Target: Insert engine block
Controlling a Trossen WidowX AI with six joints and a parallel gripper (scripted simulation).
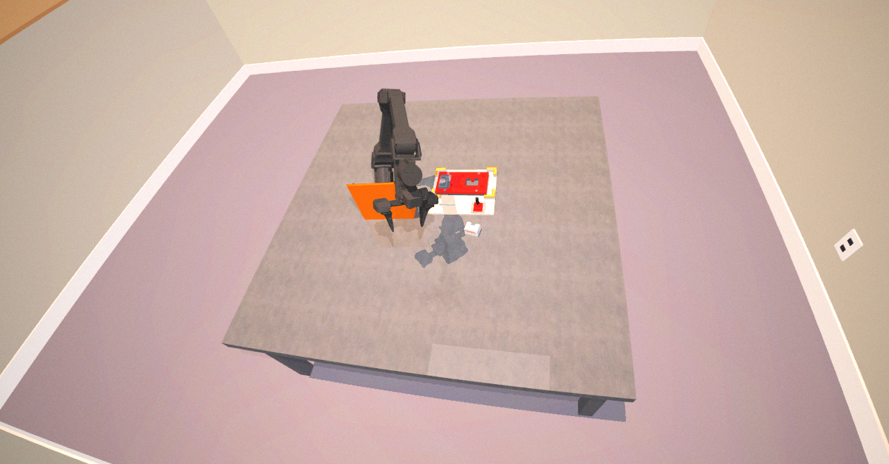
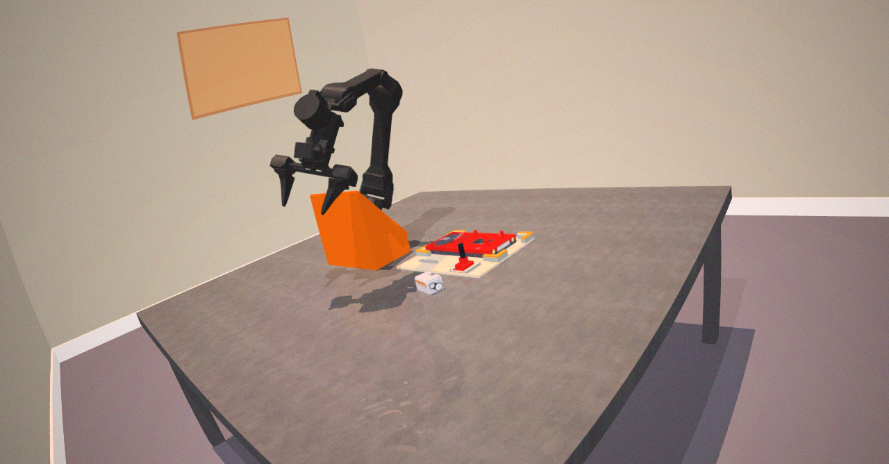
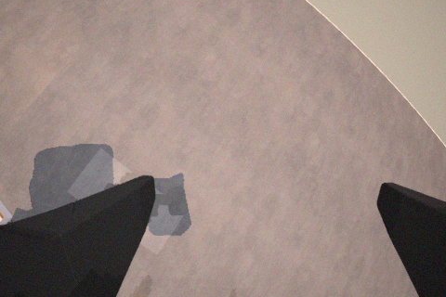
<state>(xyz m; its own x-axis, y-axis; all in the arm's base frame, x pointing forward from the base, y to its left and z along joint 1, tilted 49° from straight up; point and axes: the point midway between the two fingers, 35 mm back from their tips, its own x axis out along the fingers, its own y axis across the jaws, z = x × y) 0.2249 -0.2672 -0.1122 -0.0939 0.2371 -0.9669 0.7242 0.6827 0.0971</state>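
Right now the engine block is 200 mm below my gripper tip, 160 mm to the left of it and 150 mm ahead of it. The rest, counted from my gripper tip: pale plate 360 mm to the left, 210 mm below, 90 mm ahead.
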